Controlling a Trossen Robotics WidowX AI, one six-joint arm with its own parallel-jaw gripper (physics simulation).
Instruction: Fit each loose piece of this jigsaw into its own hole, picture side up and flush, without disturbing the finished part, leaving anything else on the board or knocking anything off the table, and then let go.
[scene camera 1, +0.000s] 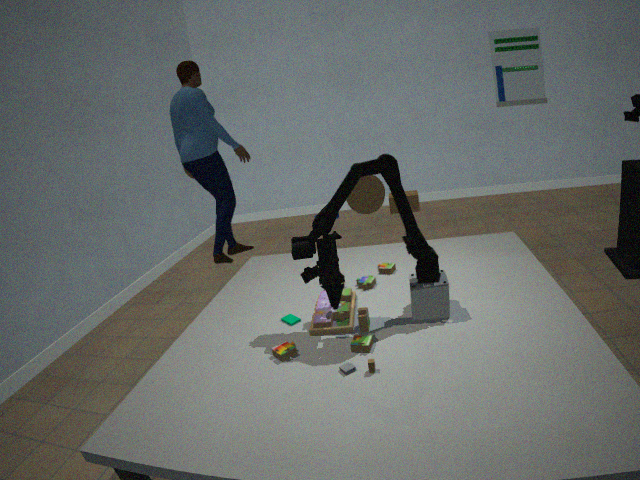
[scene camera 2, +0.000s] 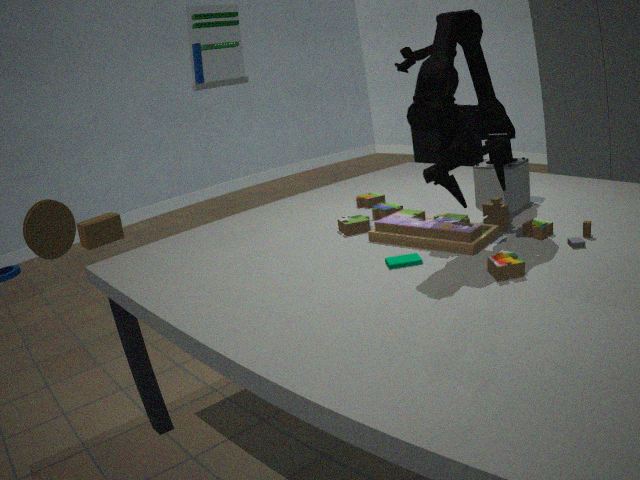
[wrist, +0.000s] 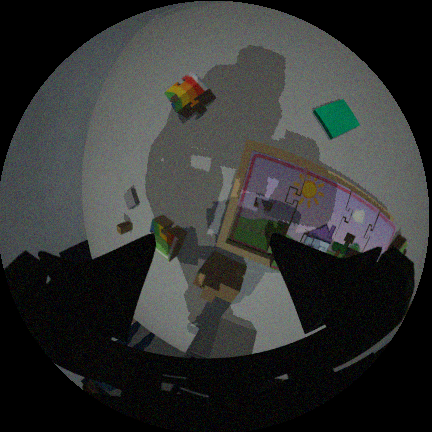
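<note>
The puzzle board (scene camera 1: 332, 331) (scene camera 2: 423, 244) (wrist: 234, 200) holds joined purple-and-green pieces. A green-topped piece (scene camera 1: 341, 311) (scene camera 2: 452, 217) shows on it; whether it is flush I cannot tell. One brown piece (scene camera 1: 363, 320) (scene camera 2: 495, 212) (wrist: 220, 275) stands on edge close beside the board's rim. My gripper (scene camera 1: 335, 305) (scene camera 2: 484, 198) (wrist: 213, 239) is open and empty above and near it. Loose picture-up pieces include a rainbow one (scene camera 1: 284, 350) (scene camera 2: 506, 263) (wrist: 187, 95), a green one (scene camera 1: 361, 342) (scene camera 2: 540, 227) (wrist: 164, 239), a blue-green one (scene camera 1: 366, 281) (scene camera 2: 386, 208) and a red-green one (scene camera 1: 386, 267) (scene camera 2: 370, 199).
A flat green tile (scene camera 1: 291, 319) (scene camera 2: 403, 260) (wrist: 337, 118) lies beside the board. A small grey block (scene camera 1: 347, 368) (scene camera 2: 576, 242) (wrist: 131, 197) and a small wooden block (scene camera 1: 371, 365) (scene camera 2: 586, 228) (wrist: 124, 227) are near the green piece. A person (scene camera 1: 199, 124) stands beyond the table.
</note>
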